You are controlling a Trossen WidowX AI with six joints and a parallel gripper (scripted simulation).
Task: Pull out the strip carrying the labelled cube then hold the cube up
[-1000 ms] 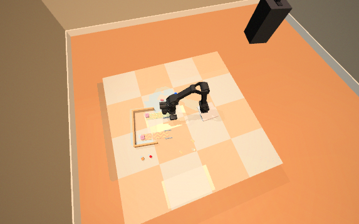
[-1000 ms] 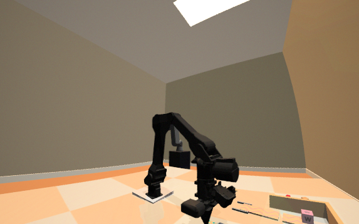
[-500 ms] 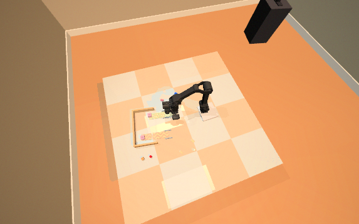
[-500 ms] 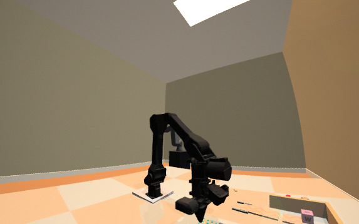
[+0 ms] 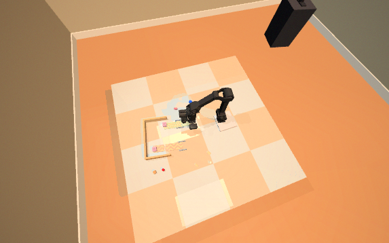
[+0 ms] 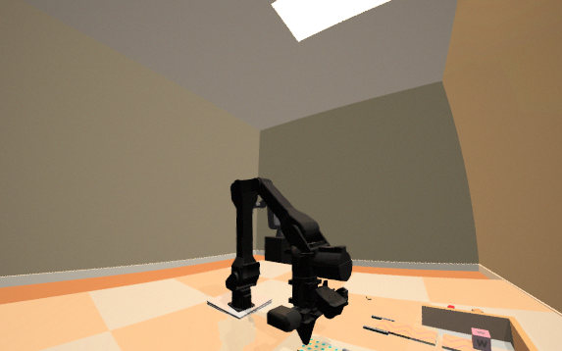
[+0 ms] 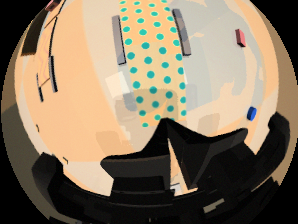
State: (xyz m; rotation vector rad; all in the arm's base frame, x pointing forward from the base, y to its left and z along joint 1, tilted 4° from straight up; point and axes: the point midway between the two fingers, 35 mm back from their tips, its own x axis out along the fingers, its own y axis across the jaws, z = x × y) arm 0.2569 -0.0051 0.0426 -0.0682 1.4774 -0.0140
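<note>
My gripper tip is now 12 cm short of the pink block and 14 cm to the left of it.
</note>
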